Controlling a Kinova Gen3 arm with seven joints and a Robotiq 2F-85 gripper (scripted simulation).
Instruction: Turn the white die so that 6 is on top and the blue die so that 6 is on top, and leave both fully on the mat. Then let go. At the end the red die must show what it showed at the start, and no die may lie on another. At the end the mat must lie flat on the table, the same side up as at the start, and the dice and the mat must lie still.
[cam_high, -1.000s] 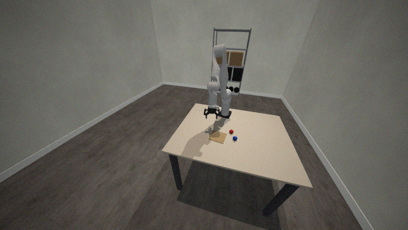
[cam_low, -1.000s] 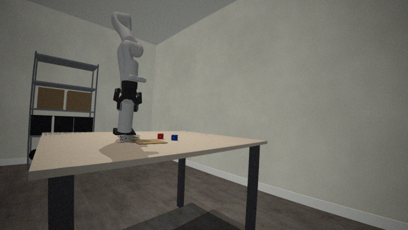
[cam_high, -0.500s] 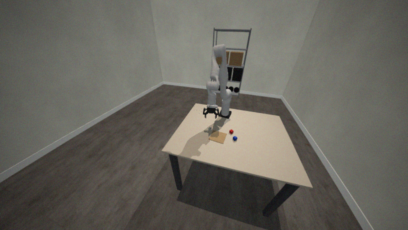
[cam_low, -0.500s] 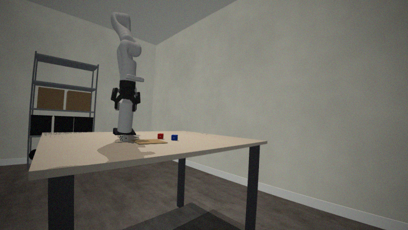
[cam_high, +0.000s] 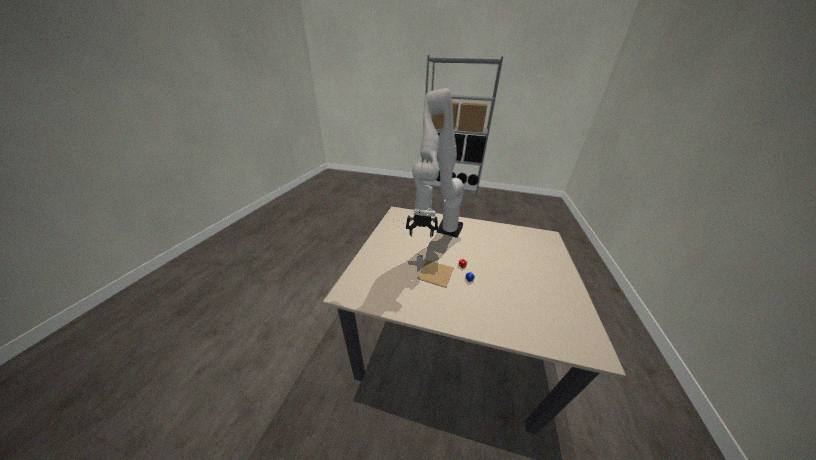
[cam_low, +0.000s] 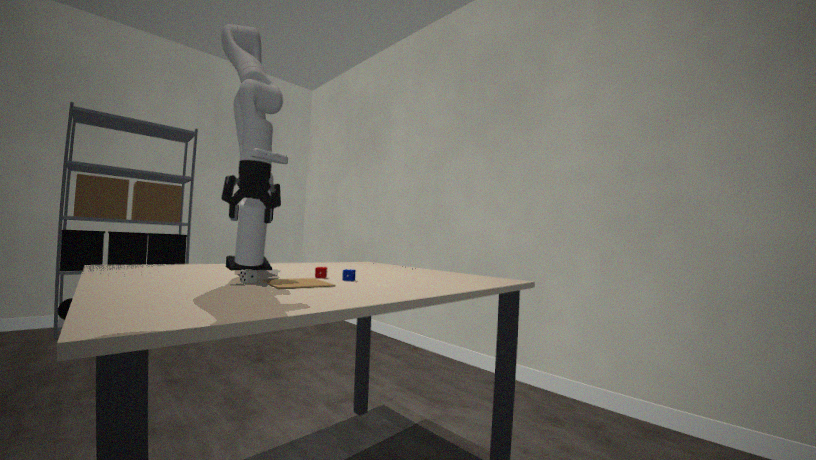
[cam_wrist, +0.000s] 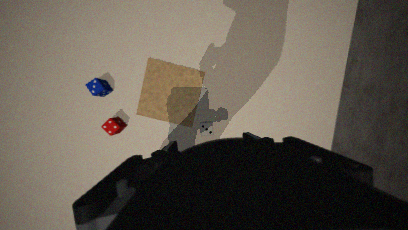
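My hand is 14 cm above the white die. Round my hand: tan mat (7 cm ahead, 10 cm to the left, 15 cm below); then blue die (5 cm ahead, 26 cm to the left, 14 cm below); then red die (3 cm behind, 21 cm to the left, 14 cm below).
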